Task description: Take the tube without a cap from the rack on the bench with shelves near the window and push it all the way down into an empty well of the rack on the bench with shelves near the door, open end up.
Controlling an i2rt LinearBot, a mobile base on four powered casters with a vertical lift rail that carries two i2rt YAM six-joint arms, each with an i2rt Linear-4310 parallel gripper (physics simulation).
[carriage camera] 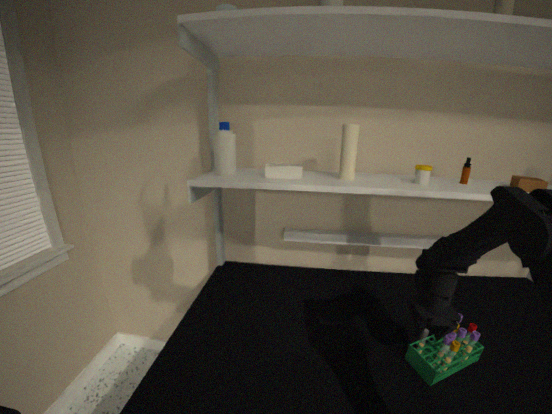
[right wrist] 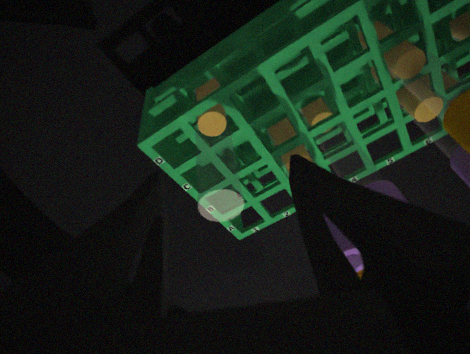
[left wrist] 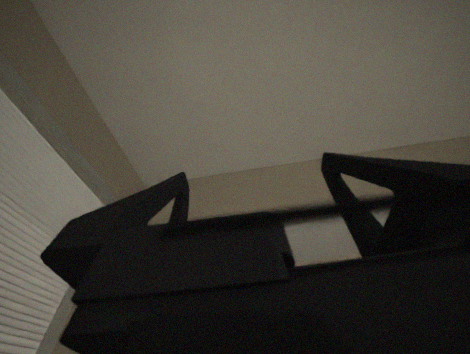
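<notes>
A green rack (carriage camera: 426, 369) (right wrist: 149, 125) stands on the black bench with shelves beside the window. The tube without a cap (carriage camera: 424, 334) (right wrist: 221, 205) is in the rack's end column by label 1. Its pale round top shows in the right wrist view, over the edge by label B; its exact well is unclear. My right gripper (carriage camera: 436, 330) (right wrist: 227, 175) is partly open above this end of the rack, with nothing gripped. The tube's top shows between its dark fingers. My left gripper (left wrist: 253, 170) is open and empty, raised away from the bench. The rack near the door does not show.
Capped tubes, purple (carriage camera: 449, 340), orange (carriage camera: 454, 346) and red (carriage camera: 472, 327), stand close by in the same rack. A shelf (carriage camera: 310, 183) above the bench (carriage camera: 250, 320) bears a white bottle (carriage camera: 225, 152), a white box (carriage camera: 283, 172) and a cream cylinder (carriage camera: 349, 152). The window (carriage camera: 20, 190) is at left.
</notes>
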